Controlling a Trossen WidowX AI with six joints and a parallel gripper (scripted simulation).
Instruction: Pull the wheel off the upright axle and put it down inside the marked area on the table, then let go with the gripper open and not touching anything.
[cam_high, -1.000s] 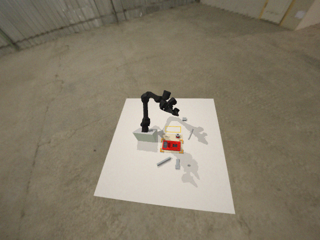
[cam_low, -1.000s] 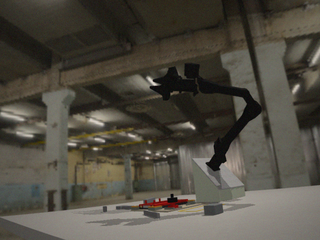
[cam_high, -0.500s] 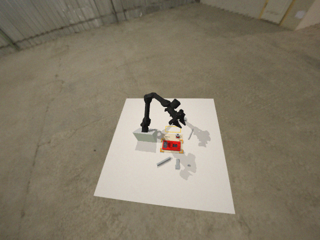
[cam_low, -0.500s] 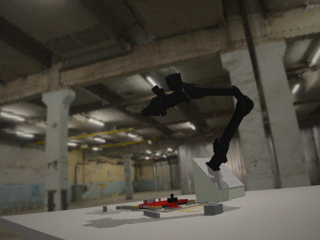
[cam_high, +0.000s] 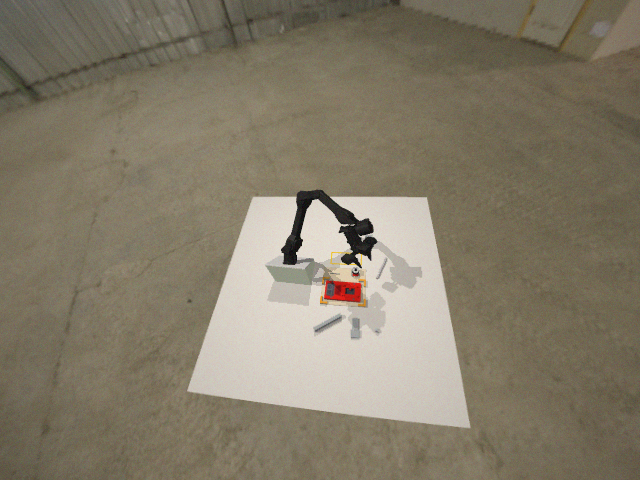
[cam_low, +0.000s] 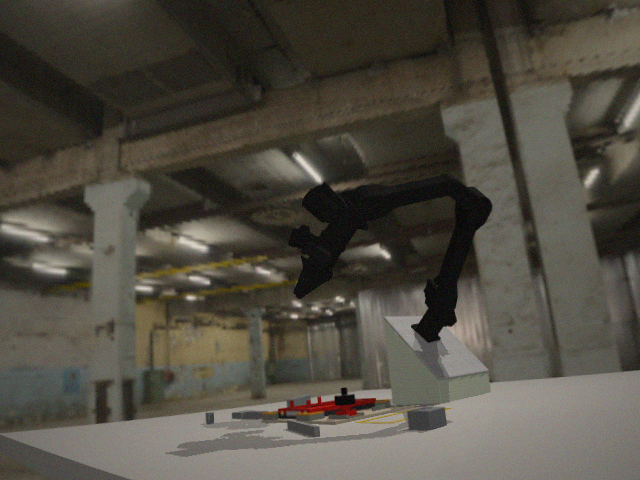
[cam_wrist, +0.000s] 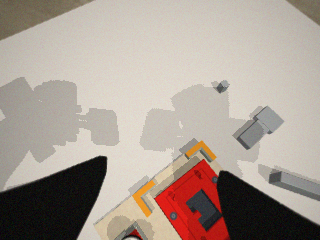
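The wheel lies 220 mm below my gripper tip, 70 mm to the left of it and 40 mm behind it. The rest, counted from my gripper tip: black axle (220 mm below, 70 mm to the left, 40 mm behind).
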